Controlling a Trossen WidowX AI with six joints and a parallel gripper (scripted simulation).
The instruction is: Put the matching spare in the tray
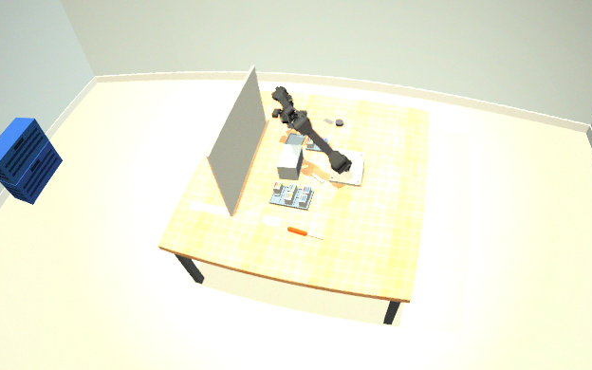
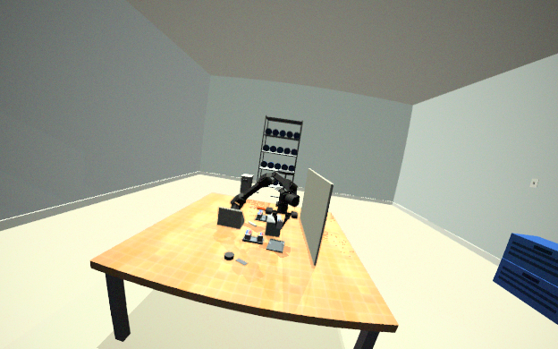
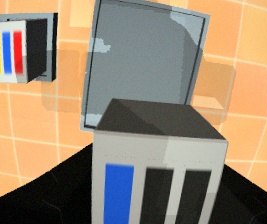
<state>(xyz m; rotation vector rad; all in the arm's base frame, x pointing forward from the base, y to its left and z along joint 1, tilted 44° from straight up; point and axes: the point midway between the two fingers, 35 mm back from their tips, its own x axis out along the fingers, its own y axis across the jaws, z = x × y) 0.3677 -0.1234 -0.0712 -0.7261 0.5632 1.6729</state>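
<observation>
Now: gripper tip 130 mm above the flat grey tray. Round my gripper tip: mounted unit: 200 mm to the left, 80 mm below, 80 mm behind; then tall grey panel: 240 mm to the left, 160 mm ahead, 90 mm above.
</observation>
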